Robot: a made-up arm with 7 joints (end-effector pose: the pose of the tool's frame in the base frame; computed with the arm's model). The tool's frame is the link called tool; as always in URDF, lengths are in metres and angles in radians. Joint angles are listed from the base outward.
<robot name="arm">
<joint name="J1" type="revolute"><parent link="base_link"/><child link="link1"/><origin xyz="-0.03 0.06 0.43"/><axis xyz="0 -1 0"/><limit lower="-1.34" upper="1.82"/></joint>
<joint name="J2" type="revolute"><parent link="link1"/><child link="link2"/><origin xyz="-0.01 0.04 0"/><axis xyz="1 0 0"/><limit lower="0.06" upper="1.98"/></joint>
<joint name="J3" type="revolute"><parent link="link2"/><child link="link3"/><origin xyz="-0.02 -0.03 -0.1"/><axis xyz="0 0 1"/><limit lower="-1.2" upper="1.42"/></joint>
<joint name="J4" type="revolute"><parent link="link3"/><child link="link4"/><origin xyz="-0.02 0 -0.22"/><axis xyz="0 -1 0"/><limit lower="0.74" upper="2.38"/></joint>
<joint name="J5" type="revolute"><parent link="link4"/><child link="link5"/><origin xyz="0 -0.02 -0.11"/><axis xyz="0 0 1"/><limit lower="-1.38" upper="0.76"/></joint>
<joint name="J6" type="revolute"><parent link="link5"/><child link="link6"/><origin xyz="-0.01 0 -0.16"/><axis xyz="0 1 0"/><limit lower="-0.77" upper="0.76"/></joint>
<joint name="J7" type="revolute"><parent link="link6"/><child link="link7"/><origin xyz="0 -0.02 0.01"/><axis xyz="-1 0 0"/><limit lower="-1.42" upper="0.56"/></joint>
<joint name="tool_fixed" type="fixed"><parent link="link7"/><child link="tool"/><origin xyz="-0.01 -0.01 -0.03" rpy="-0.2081 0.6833 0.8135"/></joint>
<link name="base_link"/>
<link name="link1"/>
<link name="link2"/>
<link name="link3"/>
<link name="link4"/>
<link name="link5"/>
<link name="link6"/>
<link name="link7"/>
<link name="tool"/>
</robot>
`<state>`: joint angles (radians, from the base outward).
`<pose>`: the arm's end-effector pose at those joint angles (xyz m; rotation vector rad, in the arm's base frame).
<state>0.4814 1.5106 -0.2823 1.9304 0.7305 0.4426 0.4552</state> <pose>0.2077 0.3031 0.3587 -0.3359 -0.4188 -0.3840</pose>
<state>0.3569 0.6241 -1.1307 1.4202 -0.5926 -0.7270 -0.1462</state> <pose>0.1817 0.0889 -0.0004 -0.5930 -0.7096 -1.5189</pose>
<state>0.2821 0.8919 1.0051 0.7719 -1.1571 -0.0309 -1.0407</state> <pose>0.0991 0.5837 0.2152 1.5964 -1.3285 0.8790</pose>
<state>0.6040 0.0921 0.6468 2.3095 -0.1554 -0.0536 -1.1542</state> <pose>0.1613 0.1931 0.3967 0.4058 2.6244 -1.2646</pose>
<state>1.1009 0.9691 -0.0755 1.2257 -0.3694 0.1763 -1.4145</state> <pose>0.3150 0.4228 0.4792 0.9265 -2.6108 1.0685</pose>
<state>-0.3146 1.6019 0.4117 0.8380 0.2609 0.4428 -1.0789</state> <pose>0.1089 0.6229 0.4181 1.4644 -1.2590 0.9546</pose>
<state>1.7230 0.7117 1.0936 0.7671 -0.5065 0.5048 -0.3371</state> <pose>0.3107 0.5300 0.5431 -0.9884 -1.6841 1.7681</pose>
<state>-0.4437 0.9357 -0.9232 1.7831 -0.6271 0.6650 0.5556</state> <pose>-0.1157 0.1938 0.0382 0.1279 0.7730 -0.7492</pose>
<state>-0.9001 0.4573 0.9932 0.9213 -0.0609 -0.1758 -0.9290</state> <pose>-0.2839 0.4362 0.1061 1.1335 -0.7623 1.1892</pose>
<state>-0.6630 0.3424 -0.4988 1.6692 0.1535 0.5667 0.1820</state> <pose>-0.1208 0.0111 0.0369 -0.7937 0.5904 0.1825</pose>
